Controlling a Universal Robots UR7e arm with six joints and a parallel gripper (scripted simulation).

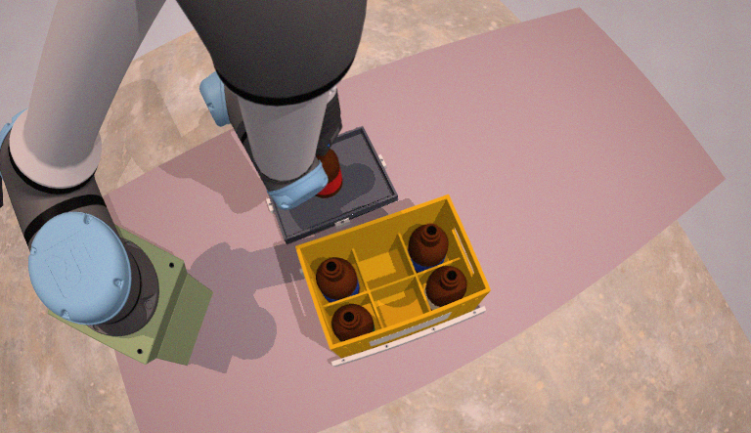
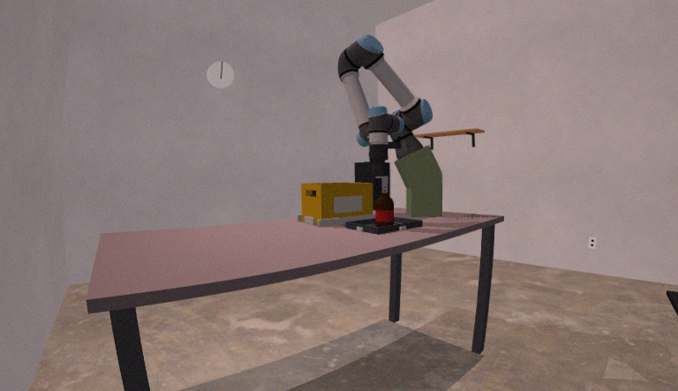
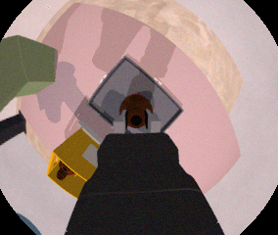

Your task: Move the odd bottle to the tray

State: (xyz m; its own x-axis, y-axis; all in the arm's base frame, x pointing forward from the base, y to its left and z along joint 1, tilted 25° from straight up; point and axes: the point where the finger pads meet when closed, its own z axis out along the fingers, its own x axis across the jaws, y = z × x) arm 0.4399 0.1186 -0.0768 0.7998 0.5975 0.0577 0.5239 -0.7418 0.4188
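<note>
My gripper is now 150 mm above the dark tray. Round my hand: glass bottle (340 mm to the right, 70 mm below, 70 mm ahead); crate (280 mm to the right, 70 mm below, 10 mm behind).
</note>
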